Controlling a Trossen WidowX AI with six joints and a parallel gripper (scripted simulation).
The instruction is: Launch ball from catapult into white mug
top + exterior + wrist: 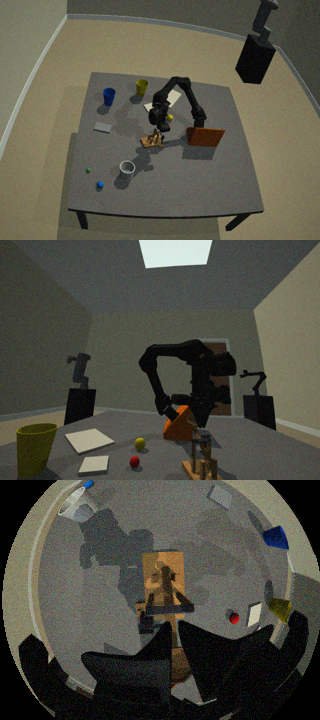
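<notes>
Now: the wooden catapult 7 cm below my gripper tip, 2 cm behind it and 1 cm to the left of it. Also, from my gripper tip: yellow ball: 20 cm to the right, 15 cm behind, 12 cm below; then red ball: 20 cm to the right, 12 cm below, 4 cm behind; then white mug: 26 cm to the left, 23 cm ahead, 11 cm below.
</notes>
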